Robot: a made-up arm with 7 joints.
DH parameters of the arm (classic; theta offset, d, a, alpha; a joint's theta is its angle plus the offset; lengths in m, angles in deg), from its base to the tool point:
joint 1: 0 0.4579 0 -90
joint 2: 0 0 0 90
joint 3: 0 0.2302 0.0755 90
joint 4: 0 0 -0.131 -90
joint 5: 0 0.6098 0 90
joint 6: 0 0 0.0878 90
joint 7: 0 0 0 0
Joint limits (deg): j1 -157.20..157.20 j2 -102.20..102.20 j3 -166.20..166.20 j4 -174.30..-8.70 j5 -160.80..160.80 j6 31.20..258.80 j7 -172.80..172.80
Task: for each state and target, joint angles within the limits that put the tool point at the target. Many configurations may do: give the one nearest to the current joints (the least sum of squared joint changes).
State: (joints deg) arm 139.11 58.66 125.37 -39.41 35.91 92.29 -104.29
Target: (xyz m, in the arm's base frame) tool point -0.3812 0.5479 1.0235
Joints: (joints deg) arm 95.91 97.10 151.14 -74.24 33.78 61.82 -104.29
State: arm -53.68 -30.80 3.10 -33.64 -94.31 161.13 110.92
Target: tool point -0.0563 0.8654 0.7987
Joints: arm -79.54 -79.20 13.92 -21.05 -86.27 130.66 110.92
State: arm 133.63 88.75 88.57 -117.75 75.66 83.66 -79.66
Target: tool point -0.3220 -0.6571 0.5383
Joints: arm 151.37 87.07 95.64 -121.82 75.73 83.45 -79.66
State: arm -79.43 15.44 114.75 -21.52 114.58 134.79 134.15
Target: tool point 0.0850 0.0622 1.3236
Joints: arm -73.44 -5.27 112.59 -8.70 113.33 168.27 134.15
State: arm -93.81 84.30 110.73 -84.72 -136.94 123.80 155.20
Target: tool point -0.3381 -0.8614 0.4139
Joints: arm -141.62 102.20 101.42 -44.06 -135.97 120.92 155.20
